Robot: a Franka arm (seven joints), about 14 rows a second.
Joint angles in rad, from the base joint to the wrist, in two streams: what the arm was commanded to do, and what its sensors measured. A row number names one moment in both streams.
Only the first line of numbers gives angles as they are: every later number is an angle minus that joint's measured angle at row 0.
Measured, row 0: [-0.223 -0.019 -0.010 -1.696 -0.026 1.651 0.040]
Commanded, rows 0 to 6: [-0.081 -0.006 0.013 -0.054 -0.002 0.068 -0.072]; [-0.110 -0.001 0.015 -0.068 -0.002 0.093 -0.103]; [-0.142 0.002 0.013 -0.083 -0.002 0.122 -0.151]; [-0.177 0.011 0.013 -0.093 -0.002 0.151 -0.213]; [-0.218 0.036 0.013 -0.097 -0.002 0.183 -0.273]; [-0.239 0.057 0.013 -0.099 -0.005 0.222 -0.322]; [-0.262 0.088 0.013 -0.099 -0.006 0.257 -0.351]
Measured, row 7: [-0.212 0.048 -0.005 -0.082 0.000 0.185 -0.285]
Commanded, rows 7 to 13: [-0.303 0.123 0.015 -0.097 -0.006 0.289 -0.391]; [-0.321 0.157 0.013 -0.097 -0.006 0.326 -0.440]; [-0.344 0.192 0.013 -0.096 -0.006 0.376 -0.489]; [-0.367 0.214 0.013 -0.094 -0.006 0.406 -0.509]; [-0.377 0.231 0.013 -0.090 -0.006 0.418 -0.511]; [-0.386 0.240 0.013 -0.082 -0.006 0.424 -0.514]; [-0.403 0.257 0.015 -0.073 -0.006 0.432 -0.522]
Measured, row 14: [-0.370 0.245 -0.006 -0.089 0.000 0.418 -0.505]
